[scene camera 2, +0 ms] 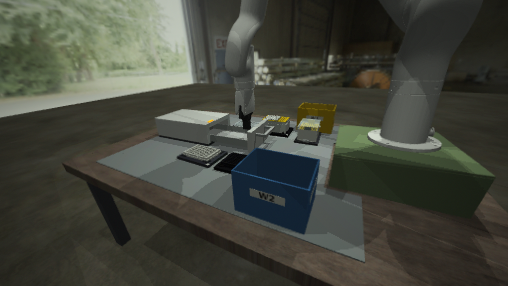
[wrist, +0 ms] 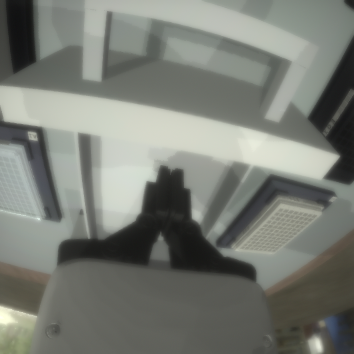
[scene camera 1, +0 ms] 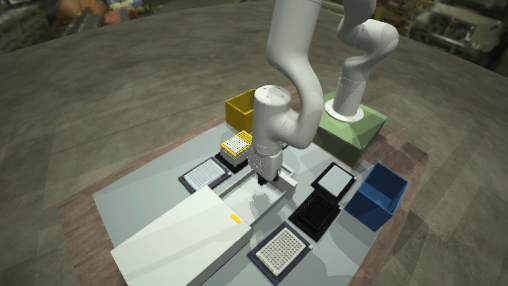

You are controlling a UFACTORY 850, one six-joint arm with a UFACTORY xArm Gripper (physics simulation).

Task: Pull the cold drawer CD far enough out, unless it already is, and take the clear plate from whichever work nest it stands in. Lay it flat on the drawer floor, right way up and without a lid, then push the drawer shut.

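Note:
The drawer (scene camera 1: 289, 181) (scene camera 2: 254, 141) (wrist: 170, 125) stands pulled out of its white housing (scene camera 1: 175, 235) (scene camera 2: 187, 121). No plate shows on the visible part of its floor. The clear, pale bluish plate (scene camera 1: 206, 175) (wrist: 17, 180) lies in a dark nest beside the drawer, at the left in the wrist view, where it is cut off by the edge. My gripper (scene camera 1: 267, 180) (scene camera 2: 246, 127) (wrist: 166, 180) is shut with nothing between its fingers. It points down over the drawer floor, on the housing side of the front panel. Whether the fingertips touch anything is unclear.
An off-white plate (scene camera 1: 281, 250) (scene camera 2: 201, 151) (wrist: 280, 225) sits in the opposite nest. Near it are a black plate (scene camera 1: 316, 212) and a pale plate or lid (scene camera 1: 336, 180). A yellow-topped tip rack (scene camera 1: 236, 144) stands near the yellow bin (scene camera 1: 239, 116) (scene camera 2: 316, 117). A blue bin (scene camera 1: 377, 200) (scene camera 2: 270, 195) stands opposite.

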